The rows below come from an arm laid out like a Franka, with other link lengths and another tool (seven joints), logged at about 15 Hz.
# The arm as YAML. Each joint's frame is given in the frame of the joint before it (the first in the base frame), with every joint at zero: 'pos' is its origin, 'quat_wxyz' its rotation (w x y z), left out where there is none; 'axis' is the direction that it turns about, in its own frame. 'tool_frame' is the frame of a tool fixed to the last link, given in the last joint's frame.
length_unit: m
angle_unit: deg
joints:
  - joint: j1
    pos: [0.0, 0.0, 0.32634]
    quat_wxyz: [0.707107, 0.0, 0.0, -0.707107]
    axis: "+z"
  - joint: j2
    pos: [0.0, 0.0, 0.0]
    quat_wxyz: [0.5, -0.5, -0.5, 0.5]
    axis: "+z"
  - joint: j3
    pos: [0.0, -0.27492, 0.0]
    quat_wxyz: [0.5, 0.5, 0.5, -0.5]
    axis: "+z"
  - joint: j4
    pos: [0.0, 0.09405, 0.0]
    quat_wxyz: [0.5, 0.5, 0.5, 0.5]
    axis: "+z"
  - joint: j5
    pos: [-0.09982, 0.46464, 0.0]
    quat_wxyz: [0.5, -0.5, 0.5, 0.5]
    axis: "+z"
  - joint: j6
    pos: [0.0, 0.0, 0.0]
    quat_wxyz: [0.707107, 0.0, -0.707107, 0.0]
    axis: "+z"
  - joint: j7
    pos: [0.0, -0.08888, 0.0]
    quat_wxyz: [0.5, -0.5, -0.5, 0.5]
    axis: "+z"
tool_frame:
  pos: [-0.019, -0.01, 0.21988]
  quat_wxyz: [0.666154, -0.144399, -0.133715, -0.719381]
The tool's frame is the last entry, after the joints.
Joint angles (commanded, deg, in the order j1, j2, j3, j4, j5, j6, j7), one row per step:
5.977, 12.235, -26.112, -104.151, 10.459, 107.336, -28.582
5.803, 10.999, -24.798, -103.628, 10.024, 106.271, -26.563
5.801, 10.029, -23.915, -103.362, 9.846, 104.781, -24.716
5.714, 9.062, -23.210, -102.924, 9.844, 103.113, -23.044
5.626, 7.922, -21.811, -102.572, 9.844, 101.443, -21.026
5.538, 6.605, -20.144, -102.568, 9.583, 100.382, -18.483
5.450, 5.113, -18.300, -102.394, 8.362, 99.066, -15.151
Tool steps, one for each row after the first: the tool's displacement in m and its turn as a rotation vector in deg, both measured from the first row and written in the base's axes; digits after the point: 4 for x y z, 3 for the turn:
0.0038, 0.0126, 0.0158, 0.087, -0.330, -0.577
0.0033, 0.0239, 0.0262, 0.494, 0.137, -1.322
0.0019, 0.0328, 0.0383, 1.009, 0.549, -2.179
0.0018, 0.0494, 0.0512, 1.586, 0.961, -2.676
0.0018, 0.0674, 0.0637, 1.755, 1.121, -3.401
0.0003, 0.0840, 0.0791, 0.926, 1.486, -4.409

